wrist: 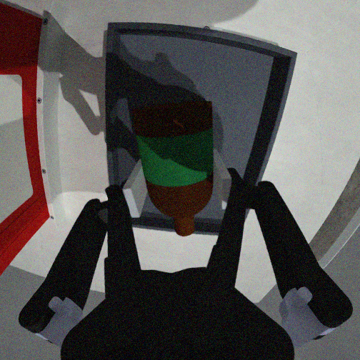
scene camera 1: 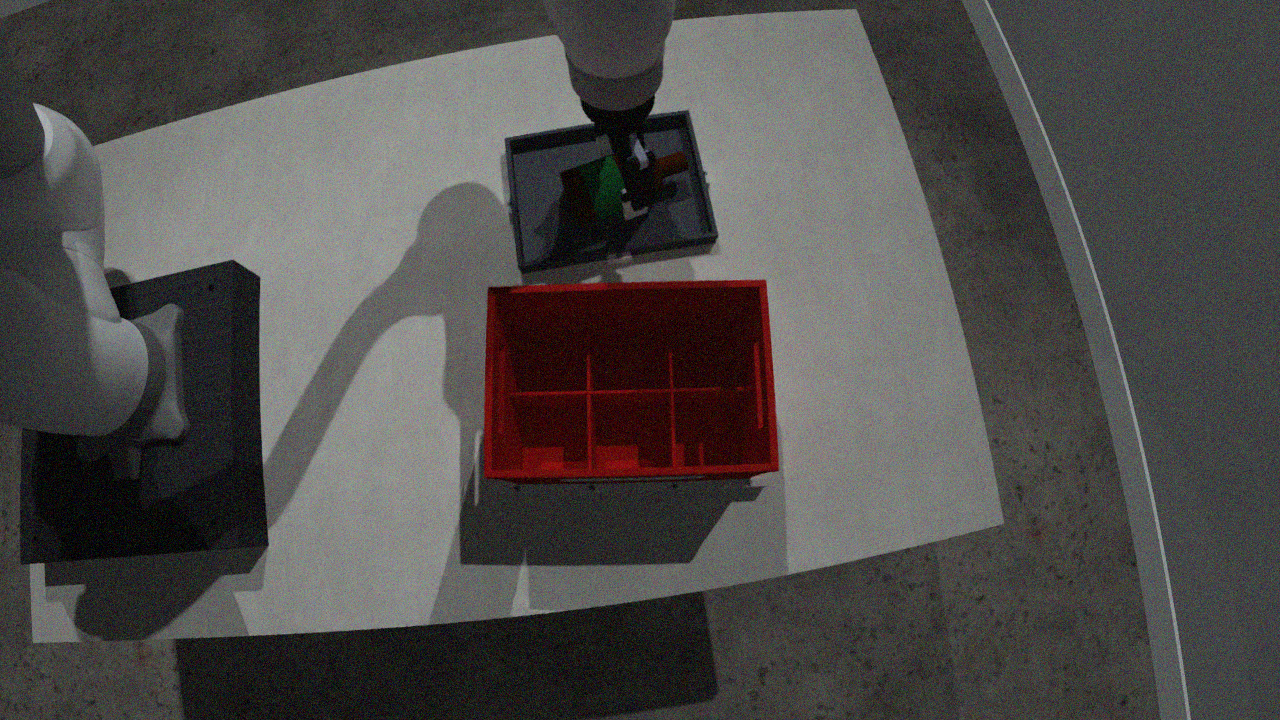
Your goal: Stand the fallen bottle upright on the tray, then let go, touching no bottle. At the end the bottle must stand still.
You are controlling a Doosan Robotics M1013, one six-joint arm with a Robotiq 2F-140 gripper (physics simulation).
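Places are measured from the arm's base along level axes (x ahead, y left, z up), in metres.
Pixels of known places: gripper, between the fingertips: (scene camera 1: 622,188); arm's base, origin of its link: (scene camera 1: 132,384).
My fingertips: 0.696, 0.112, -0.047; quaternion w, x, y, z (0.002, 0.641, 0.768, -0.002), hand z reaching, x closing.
Note:
Ahead of a thing's pixels: the offset from my fingertips to its top centre, as dx, dy, dz. "spot": to the spot under its first point. Level surfaces: height alone.
The fallen bottle @[+0.007, +0.001, +0.056] (scene camera 1: 608,186) (wrist: 176,161), brown with a green band, lies on its side in the grey tray @[spot: -0.106, -0.078, -0.009] (scene camera 1: 554,263) (wrist: 240,65). In the wrist view its neck points down the picture, over the tray's near wall; in the scene view the neck points right. My gripper (scene camera 1: 637,179) (wrist: 178,165) is shut on the bottle, with one pale pad against each side of the body, near the shoulder. In the scene view the gripper hides part of the bottle.
A red crate @[-0.052, -0.272, +0.152] (scene camera 1: 626,473) (wrist: 31,100) with dividers stands close beside the tray, in front of it in the scene view. The robot's dark base block (scene camera 1: 228,402) is at the left of the white table @[dz -0.023] (scene camera 1: 868,358).

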